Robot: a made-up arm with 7 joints.
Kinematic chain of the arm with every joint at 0, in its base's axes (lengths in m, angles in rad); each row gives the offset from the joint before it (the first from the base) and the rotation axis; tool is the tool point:
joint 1: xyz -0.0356 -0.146 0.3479 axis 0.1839 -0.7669 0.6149
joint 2: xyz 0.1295 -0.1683 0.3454 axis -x
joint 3: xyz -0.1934 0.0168 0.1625 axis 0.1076 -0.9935 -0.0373
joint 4: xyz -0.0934 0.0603 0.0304 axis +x
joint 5: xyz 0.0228 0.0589 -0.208 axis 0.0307 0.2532 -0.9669
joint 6: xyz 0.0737 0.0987 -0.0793 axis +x
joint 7: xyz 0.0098 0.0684 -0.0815 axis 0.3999 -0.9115 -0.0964
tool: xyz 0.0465 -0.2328 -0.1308
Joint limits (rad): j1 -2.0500..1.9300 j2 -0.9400..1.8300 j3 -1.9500..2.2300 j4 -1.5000..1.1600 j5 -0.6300..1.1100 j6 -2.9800..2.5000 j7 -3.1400..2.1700
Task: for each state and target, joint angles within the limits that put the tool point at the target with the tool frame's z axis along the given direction. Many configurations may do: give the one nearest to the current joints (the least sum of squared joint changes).
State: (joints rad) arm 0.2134 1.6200 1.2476 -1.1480 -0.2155 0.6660 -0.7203
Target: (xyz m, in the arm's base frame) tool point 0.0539 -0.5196 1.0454 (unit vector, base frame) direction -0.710 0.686 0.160
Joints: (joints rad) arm 0.3356 0.8552 1.4353 -1.3458 0.1785 1.0136 -0.9183
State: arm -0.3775 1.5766 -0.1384 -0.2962 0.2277 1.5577 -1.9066
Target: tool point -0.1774 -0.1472 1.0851 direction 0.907 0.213 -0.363
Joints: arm 0.0798 1.8300 -0.3287 -1.5000 0.6207 1.1161 -1.3367
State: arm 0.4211 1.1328 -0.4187 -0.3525 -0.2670 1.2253 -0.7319
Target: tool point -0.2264 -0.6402 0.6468 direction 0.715 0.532 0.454
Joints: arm -0.1446 1.1582 -0.2726 -0.5970 0.1876 1.1075 -0.5695
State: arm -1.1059 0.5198 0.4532 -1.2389 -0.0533 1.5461 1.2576
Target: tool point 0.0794 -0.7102 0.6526 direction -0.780 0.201 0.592
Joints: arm -0.5282 0.0999 0.1975 -1.5000 0.0372 1.1076 1.2275
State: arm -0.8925 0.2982 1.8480 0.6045 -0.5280 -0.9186 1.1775
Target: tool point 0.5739 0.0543 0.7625 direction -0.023 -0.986 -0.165
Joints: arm -1.0369 0.4116 2.2300 0.1784 -0.6300 -0.5359 1.8146
